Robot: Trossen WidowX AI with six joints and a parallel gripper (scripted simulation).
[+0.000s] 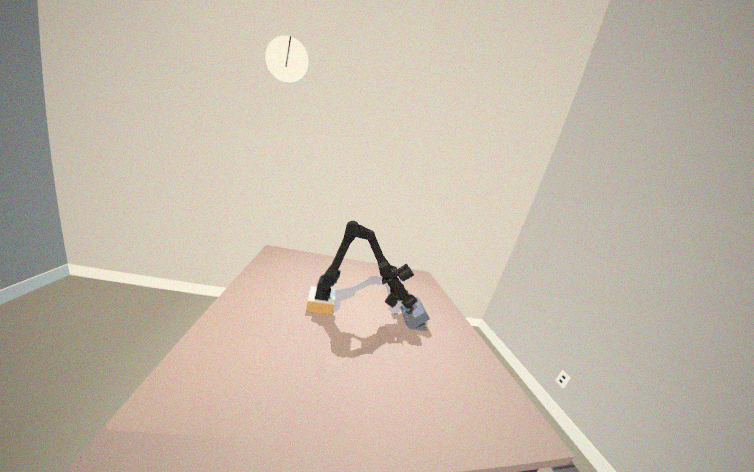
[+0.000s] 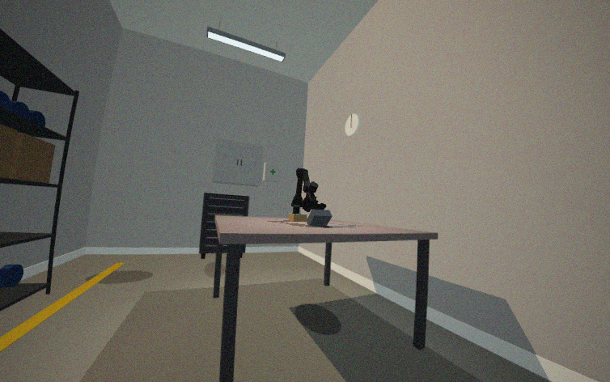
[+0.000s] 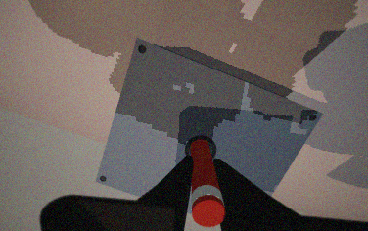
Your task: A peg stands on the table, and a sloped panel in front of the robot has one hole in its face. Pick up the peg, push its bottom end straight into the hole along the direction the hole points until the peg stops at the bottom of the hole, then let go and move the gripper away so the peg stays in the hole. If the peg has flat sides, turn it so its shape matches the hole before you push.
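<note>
Now: the grey sloped panel 30 mm below my gripper tip and 30 mm ahead of it. The rest, counted from my gripper tip: red peg: 10 mm behind, 10 mm above.
</note>
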